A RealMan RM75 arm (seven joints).
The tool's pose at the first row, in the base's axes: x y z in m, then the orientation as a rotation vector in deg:
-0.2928, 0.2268, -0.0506, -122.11, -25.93, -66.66
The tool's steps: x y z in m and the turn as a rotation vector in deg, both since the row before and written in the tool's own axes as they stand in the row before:
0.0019, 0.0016, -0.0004, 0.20, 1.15, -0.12
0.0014, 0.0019, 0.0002, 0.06, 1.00, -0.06
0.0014, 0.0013, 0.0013, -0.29, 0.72, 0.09
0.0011, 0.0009, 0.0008, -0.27, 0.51, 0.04
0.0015, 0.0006, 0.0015, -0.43, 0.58, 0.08
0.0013, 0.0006, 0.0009, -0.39, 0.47, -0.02
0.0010, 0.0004, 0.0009, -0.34, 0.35, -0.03
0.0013, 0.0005, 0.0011, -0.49, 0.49, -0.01
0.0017, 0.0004, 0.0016, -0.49, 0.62, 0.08
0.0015, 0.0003, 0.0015, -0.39, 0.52, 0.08
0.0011, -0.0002, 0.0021, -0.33, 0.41, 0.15
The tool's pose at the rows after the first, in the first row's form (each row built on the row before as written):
-0.2911, 0.2253, -0.0495, -121.16, -25.64, -67.80
-0.2891, 0.2240, -0.0491, -120.43, -25.28, -68.81
-0.2868, 0.2239, -0.0489, -120.18, -24.70, -69.61
-0.2852, 0.2238, -0.0486, -120.05, -24.28, -70.22
-0.2831, 0.2243, -0.0480, -120.00, -23.70, -70.95
-0.2815, 0.2244, -0.0474, -120.00, -23.30, -71.61
-0.2802, 0.2246, -0.0470, -120.04, -22.99, -72.13
-0.2785, 0.2249, -0.0464, -120.10, -22.51, -72.84
-0.2764, 0.2255, -0.0456, -120.06, -21.88, -73.63
-0.2745, 0.2261, -0.0449, -120.00, -21.34, -74.28
-0.2726, 0.2275, -0.0445, -119.97, -20.81, -74.75

